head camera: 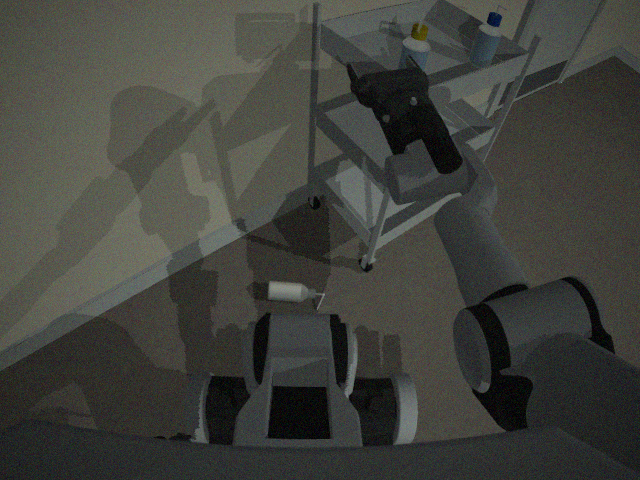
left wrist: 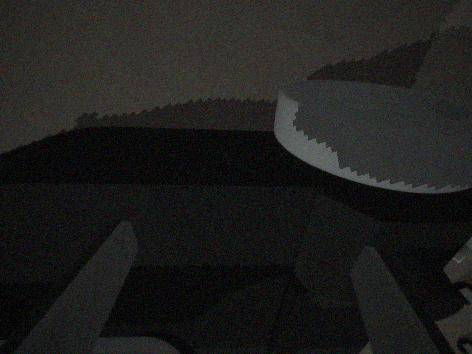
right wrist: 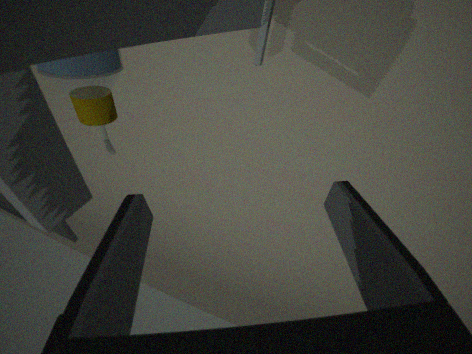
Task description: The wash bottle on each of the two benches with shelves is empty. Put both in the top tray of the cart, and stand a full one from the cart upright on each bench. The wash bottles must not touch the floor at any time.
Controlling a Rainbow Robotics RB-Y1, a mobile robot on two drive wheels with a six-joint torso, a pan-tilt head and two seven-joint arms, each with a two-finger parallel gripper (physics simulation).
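Frame: origin at the robot's base, x ahead, y left, z up, level; millimetres.
Where they show: left gripper, fingertip midpoint: [left wrist: 243, 246]; right gripper, fingertip midpoint: [head camera: 379, 63] [right wrist: 240, 199].
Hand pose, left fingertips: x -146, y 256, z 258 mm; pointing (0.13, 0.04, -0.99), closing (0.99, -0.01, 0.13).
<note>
After its pixels a point has its place.
A white wash bottle [head camera: 285, 291] @[x 373, y 50, z 58 mm] lies on its side on the floor between the robot's base and the cart [head camera: 312, 103] @[x 738, y -21, z 477 mm], its spout pointing right in the head view. Two bottles with bluish bodies stand upright in the cart's top tray: a yellow-capped bottle [head camera: 414, 50] @[x 577, y -220, z 763 mm] [right wrist: 95, 107] @[x 589, y -225, z 790 mm] and a blue-capped bottle [head camera: 484, 45] @[x 706, y -432, z 731 mm]. My right gripper [head camera: 381, 63] @[x 472, y -130, z 789 mm] [right wrist: 240, 199] @[x 472, y -130, z 789 mm] is open and empty, at the near left side of the top tray in the head view, left of the yellow-capped bottle. My left gripper [left wrist: 243, 246] @[x -146, y 256, z 258 mm] is open and empty beside dark robot parts. The benches are not recognisable.
The cart's lower shelves and castors are below my right arm. A wall with a pale skirting board [head camera: 206, 242] @[x 535, y 316, z 72 mm] runs along the left and behind the cart. A pale panel in a metal frame [head camera: 560, 31] @[x 1587, y -1273, z 438 mm] stands beyond the cart at the upper right. The light is dim.
</note>
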